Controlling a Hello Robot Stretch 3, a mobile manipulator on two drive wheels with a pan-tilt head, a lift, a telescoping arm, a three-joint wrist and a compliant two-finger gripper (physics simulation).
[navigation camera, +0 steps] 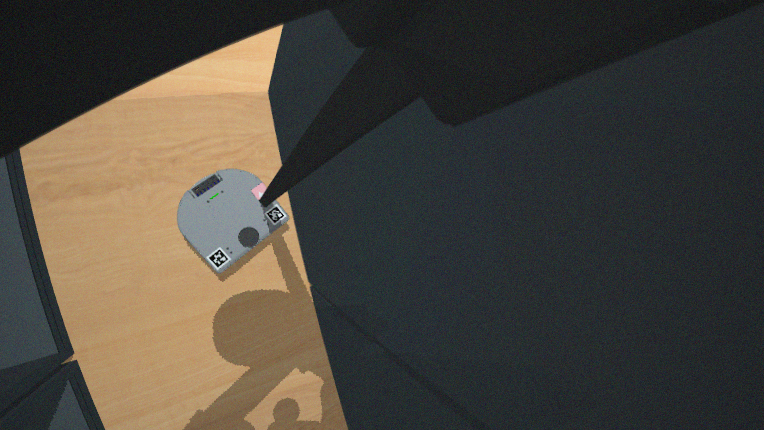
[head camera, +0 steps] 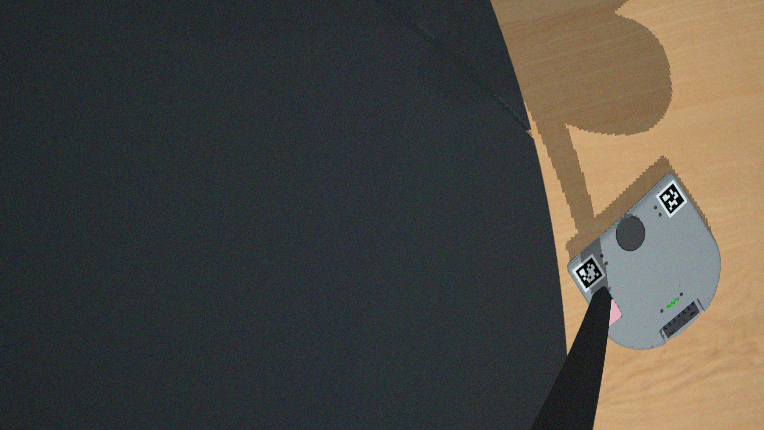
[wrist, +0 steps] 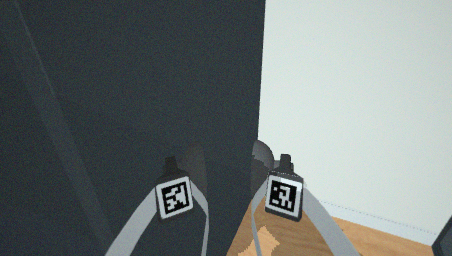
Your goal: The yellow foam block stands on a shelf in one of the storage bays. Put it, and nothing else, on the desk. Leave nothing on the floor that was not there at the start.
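Pixels of known places: gripper, fingertip midpoint: (wrist: 227, 160); robot's base at its link origin: (navigation camera: 247, 234) (head camera: 629, 234).
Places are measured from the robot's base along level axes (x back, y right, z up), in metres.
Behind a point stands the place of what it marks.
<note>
My gripper (wrist: 227, 160) {x -0.232, y 0.150, z 1.026 m} shows in the wrist view. Its two fingertips stand apart with no object between them, in front of a dark upright panel (wrist: 120, 90) {x -0.455, y -0.012, z 0.998 m} and close to that panel's right edge. The gripper does not show in the head or navigation views. The yellow foam block does not show in any of the three views, and I cannot make out the desk in them.
My base (head camera: 657, 267) {x 0.099, y 0.013, z 0.159 m} (navigation camera: 213, 219) {x 0.125, y 0.055, z 0.160 m} stands on the wooden floor (head camera: 711, 106) {x -0.097, y 0.412, z 0.000 m} (navigation camera: 133, 309) {x 0.044, y 0.512, z 0.001 m}, close beside a large dark surface (head camera: 267, 213) {x -0.145, y -0.162, z 1.053 m} (navigation camera: 534, 240) {x -0.104, y -0.182, z 1.115 m}. Dark furniture (navigation camera: 24, 299) {x 0.290, y 0.690, z 0.076 m} borders the floor's other side. A pale wall (wrist: 360, 100) {x -1.013, y 0.742, z 0.704 m} lies right of the panel in the wrist view.
</note>
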